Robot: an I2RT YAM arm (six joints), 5 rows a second.
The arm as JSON. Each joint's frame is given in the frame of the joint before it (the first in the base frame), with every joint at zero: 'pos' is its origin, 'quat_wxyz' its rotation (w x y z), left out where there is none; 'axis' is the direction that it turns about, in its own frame. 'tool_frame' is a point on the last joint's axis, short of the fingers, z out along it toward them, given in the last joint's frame.
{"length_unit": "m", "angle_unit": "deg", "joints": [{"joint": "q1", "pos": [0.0, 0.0, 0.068], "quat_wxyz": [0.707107, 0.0, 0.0, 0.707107], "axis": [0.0, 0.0, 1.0]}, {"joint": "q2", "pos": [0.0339, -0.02, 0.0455], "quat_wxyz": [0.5, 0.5, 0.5, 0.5], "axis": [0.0, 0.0, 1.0]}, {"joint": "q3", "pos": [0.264, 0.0, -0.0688], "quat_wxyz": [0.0, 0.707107, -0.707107, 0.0], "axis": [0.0, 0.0, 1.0]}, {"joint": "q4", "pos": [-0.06, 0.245, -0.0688], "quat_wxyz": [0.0, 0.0, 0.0, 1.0], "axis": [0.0, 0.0, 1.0]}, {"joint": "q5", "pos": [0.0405, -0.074, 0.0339], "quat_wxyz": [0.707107, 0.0, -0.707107, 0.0], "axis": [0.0, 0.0, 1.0]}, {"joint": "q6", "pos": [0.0, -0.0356, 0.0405], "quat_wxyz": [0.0, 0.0, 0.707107, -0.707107], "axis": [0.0, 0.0, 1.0]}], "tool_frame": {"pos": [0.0, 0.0, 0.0], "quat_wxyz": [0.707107, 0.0, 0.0, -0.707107]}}
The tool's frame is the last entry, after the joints.
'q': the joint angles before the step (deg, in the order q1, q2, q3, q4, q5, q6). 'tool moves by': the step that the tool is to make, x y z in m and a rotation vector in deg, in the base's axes. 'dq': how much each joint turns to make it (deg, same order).
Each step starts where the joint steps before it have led.
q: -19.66, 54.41, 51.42, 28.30, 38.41, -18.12
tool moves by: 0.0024, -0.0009, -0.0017, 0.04, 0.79, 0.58
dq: -0.11, 0.39, 0.04, -0.47, -0.72, 0.10
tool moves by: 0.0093, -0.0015, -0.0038, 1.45, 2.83, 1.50
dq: 0.34, 1.55, 1.15, -3.38, -0.91, 1.04
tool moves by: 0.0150, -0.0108, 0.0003, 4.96, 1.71, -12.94
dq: 0.24, 5.24, 3.96, -1.54, 13.80, -0.65
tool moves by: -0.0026, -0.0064, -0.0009, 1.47, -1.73, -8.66
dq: -0.99, 1.06, -0.09, 3.17, 7.90, -1.08
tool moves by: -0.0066, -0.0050, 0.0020, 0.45, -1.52, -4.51
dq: -1.48, -0.24, -0.06, 1.37, 3.18, -0.34
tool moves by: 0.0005, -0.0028, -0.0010, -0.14, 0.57, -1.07
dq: -0.57, 0.47, -0.13, 1.06, 0.34, -1.07
